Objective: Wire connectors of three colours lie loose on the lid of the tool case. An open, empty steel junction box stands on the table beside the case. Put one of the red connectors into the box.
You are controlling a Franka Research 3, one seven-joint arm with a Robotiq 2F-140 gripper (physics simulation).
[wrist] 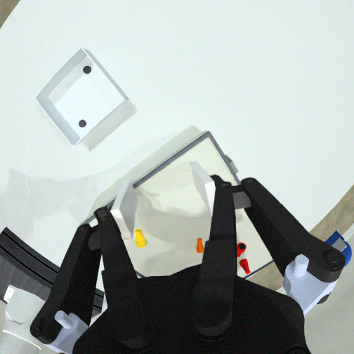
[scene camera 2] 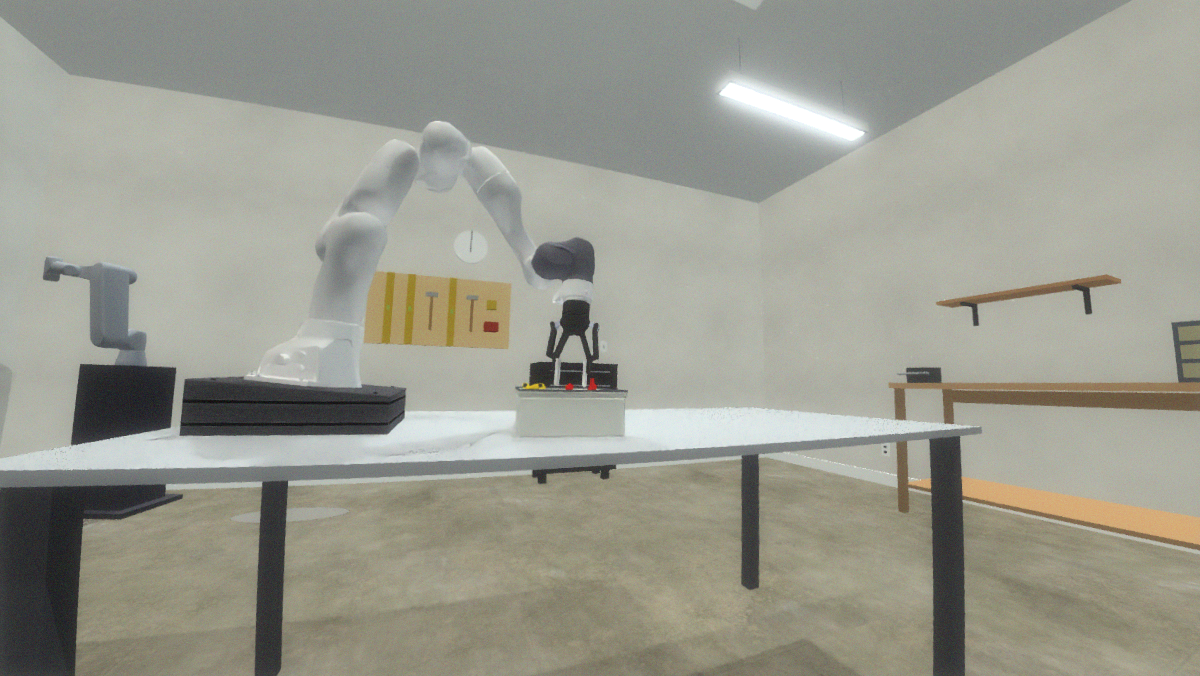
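The tool case [scene camera 2: 571, 417] [wrist: 165, 260] carries the loose connectors on its pale lid. In the wrist view one red connector [wrist: 241, 249] shows a dark round opening, and a second red connector [wrist: 245, 266] lies just below it. Both are right of the right finger, outside the gap. In the scene view red pieces [scene camera 2: 592, 384] show on the lid. An orange connector [wrist: 199, 245] and a yellow connector [wrist: 140, 238] lie nearer the fingers. My gripper [scene camera 2: 571, 375] [wrist: 162, 182] is partly open and empty, pointing down low over the lid. The steel junction box [wrist: 56, 114] is open and empty, at upper left in the wrist view.
The white table [scene camera 2: 713, 426] [wrist: 225, 65] bears the case and the box. The arm's dark base block [scene camera 2: 289, 411] stands at its left. A blue object [wrist: 342, 248] shows at the right edge in the wrist view. A black cabinet [scene camera 2: 606, 374] shows behind the case.
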